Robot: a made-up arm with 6 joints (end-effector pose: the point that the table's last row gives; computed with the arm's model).
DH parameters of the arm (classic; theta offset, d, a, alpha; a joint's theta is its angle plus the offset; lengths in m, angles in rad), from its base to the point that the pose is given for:
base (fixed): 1.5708 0 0.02 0
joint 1: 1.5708 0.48 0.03 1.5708
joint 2: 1.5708 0 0.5 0
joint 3: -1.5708 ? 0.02 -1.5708
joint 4: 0 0.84 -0.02 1.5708
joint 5: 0 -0.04 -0.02 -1.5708
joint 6: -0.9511 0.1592 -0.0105 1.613
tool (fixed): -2.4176 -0.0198 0 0
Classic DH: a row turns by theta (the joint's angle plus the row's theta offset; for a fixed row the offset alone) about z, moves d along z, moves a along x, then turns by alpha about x.
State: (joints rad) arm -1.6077 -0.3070 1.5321 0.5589 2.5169 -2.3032
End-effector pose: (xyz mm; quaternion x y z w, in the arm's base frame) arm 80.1 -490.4 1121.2 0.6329 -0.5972 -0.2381 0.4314
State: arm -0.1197 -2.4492 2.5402 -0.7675 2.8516 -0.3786
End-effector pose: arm -300.5 33.0 779.2 -0.1076 -0.7636 -0.5281 0.3554
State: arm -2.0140 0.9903 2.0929 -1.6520 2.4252 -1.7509
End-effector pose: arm -263.7 -393.3 40.8 0.3690 0.4636 -0.6237 0.5099
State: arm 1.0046 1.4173 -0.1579 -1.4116 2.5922 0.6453
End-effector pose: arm 617.5 932.1 832.9 -0.3185 -0.9186 -0.1303 0.1943
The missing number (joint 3, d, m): 0.06
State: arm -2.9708 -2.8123 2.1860 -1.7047 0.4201 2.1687
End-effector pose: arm 797.2 216.1 749.0 0.0597 0.4718 -0.8760 0.0804
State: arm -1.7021 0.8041 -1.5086 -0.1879 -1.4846 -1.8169
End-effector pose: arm 106.0 356.8 1375.1 0.3941 -0.4905 -0.7033 0.3309
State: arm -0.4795 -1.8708 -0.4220 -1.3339 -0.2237 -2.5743
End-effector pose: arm -1069.7 637.2 -356.3 0.9055 0.0910 0.3803 0.1649
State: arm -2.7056 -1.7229 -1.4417 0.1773 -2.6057 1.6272
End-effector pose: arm 361.5 194.1 -316.2 0.0732 0.5983 -0.4252 0.6752
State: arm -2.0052 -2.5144 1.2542 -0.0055 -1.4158 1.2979
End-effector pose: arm 521.9 1131.5 205.0 0.7329 -0.1335 0.5557 0.3691
